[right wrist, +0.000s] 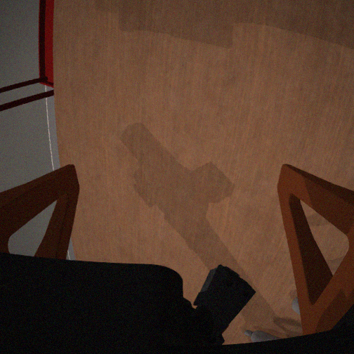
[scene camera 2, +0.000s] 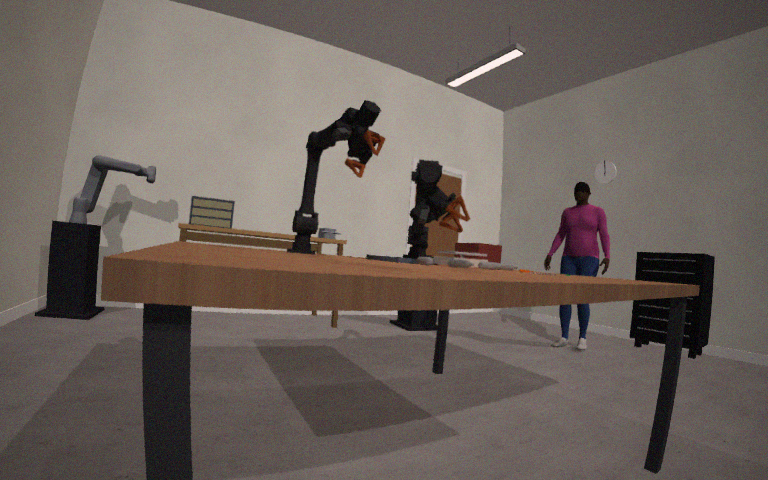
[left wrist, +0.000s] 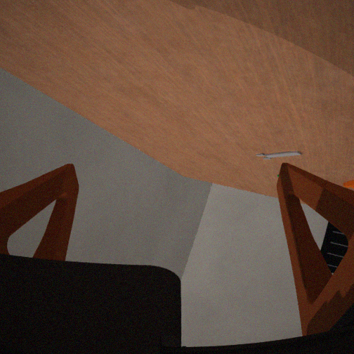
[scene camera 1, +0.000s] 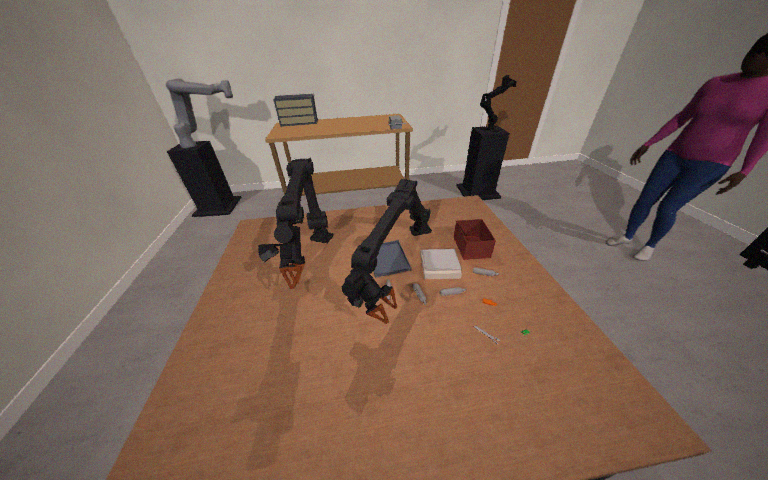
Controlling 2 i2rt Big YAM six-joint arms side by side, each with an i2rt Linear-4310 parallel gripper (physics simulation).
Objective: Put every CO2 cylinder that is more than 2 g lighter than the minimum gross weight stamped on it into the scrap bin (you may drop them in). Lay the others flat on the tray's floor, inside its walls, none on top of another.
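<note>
Grey CO2 cylinders lie on the table in scene camera 1: one near the scrap bin, one in front of the white scale, and one to its left. A small grey piece shows behind my left gripper, partly hidden. The blue-grey tray is partly hidden by the left arm; no cylinder shows on its visible floor. My left gripper is open and empty above the table. My right gripper is open, empty and high. Stamps are unreadable.
An orange object, a small green object and a thin silver tool lie to the right of the cylinders in scene camera 1. The two arms stand side by side, the left near the tray. A person stands beyond the table.
</note>
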